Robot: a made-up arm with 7 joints.
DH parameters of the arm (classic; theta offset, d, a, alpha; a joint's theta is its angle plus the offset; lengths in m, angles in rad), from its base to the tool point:
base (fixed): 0 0 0 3.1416
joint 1: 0 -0.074 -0.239 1.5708
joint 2: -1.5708 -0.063 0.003 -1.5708
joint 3: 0 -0.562 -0.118 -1.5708
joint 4: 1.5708 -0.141 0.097 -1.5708
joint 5: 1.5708 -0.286 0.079 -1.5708
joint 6: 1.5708 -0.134 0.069 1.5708
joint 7: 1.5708 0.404 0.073 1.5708
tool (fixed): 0 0.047 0 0
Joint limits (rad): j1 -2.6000..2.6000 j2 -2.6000..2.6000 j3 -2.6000..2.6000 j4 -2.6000..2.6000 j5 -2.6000..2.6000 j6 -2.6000..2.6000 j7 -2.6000..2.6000
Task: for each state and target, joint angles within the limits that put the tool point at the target. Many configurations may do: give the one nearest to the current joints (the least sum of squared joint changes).
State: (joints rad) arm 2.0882 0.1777 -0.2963 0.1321 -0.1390 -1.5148 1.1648
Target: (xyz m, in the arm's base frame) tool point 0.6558 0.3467 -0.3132
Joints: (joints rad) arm 2.3077 -0.2223 -0.2401 0.3762 0.6117 -1.2303 1.0013
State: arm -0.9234 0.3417 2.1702 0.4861 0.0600 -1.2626 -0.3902
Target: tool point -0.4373 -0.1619 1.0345
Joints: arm -0.5198 0.7343 1.8408 0.6134 -0.2760 -1.0586 -0.5095
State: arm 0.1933 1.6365 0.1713 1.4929 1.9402 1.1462 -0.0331
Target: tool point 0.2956 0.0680 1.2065
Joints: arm 0.0744 1.9416 0.1705 1.3939 1.8678 1.1569 -0.0649
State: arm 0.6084 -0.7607 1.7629 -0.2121 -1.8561 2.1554 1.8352
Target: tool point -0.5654 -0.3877 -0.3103
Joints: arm 0.3574 -0.9099 1.9191 -0.2063 -1.8214 2.0784 1.8622
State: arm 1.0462 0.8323 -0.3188 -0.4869 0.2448 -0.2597 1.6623
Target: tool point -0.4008 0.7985 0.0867
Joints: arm 0.6324 0.6777 -0.5796 -0.5661 0.5275 -0.3534 1.6234
